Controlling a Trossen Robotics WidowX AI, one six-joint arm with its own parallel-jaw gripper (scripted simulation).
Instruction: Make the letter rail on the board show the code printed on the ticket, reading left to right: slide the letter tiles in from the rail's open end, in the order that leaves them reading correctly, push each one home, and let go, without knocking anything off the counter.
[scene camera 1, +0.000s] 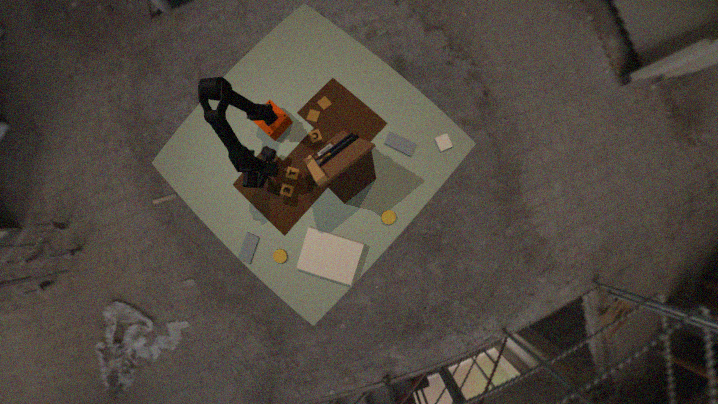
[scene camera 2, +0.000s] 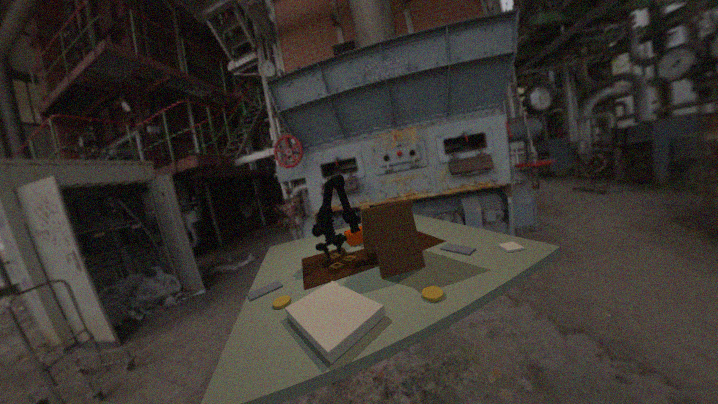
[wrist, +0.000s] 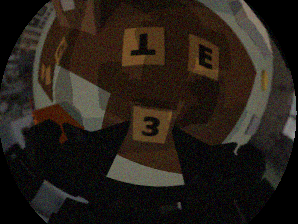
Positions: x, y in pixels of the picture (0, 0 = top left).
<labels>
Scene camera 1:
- white slab: 324, 254
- board: 349, 168
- brown mat: 348, 113
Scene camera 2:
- white slab: 333, 318
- board: 389, 230
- brown mat: 316, 269
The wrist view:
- gripper: 151, 126
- brown mat: 206, 109
</labels>
